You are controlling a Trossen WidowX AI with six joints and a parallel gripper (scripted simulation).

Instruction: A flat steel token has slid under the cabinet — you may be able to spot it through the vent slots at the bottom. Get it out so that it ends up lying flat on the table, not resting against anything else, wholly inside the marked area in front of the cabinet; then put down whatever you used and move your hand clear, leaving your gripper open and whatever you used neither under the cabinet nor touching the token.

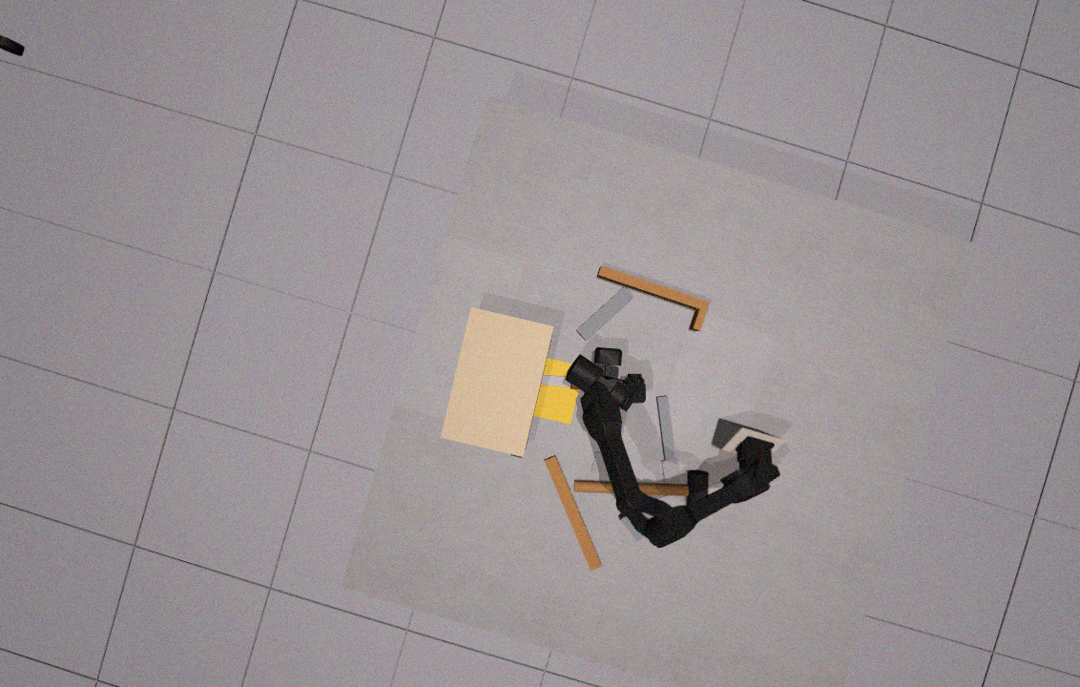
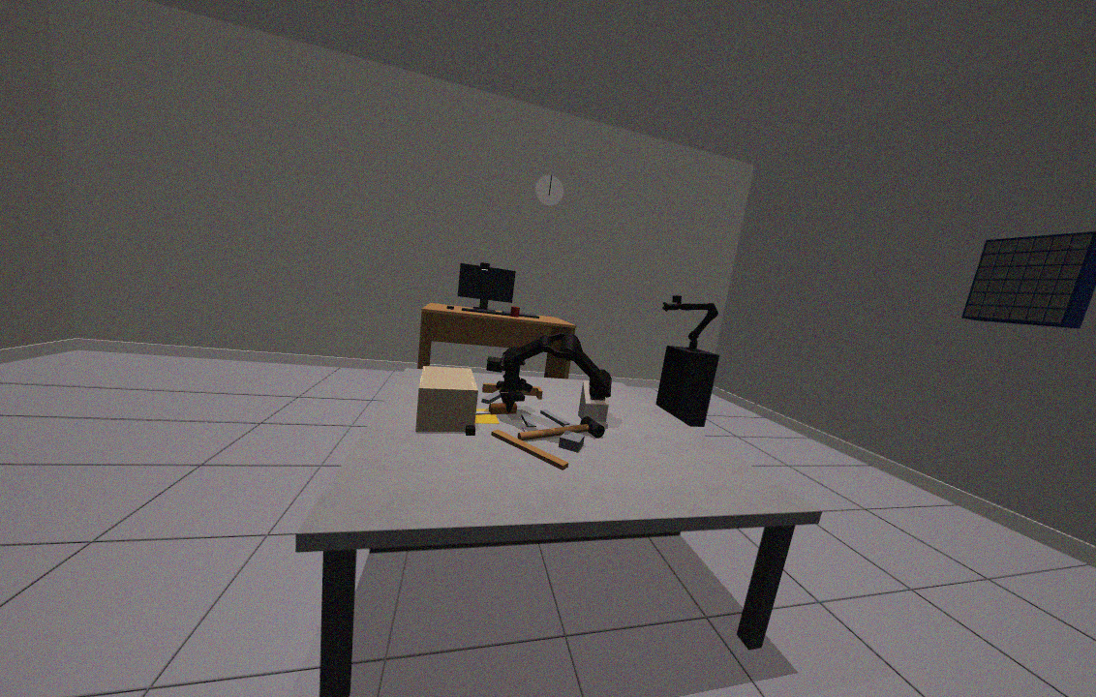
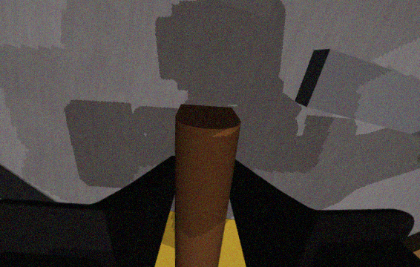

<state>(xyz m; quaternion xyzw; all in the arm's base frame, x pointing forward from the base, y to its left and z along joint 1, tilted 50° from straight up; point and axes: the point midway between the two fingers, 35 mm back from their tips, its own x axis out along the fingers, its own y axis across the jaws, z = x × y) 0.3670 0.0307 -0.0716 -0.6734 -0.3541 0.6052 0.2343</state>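
Now: the grey bar 17 cm to the right of my gripper tip and 4 cm ahead of it. Also, from my gripper tip: grey l-shaped bracket 15 cm to the left, 7 cm behind; then wooden stick 33 cm to the left, 2 cm behind; then grey steel token 27 cm ahead, 8 cm to the left.
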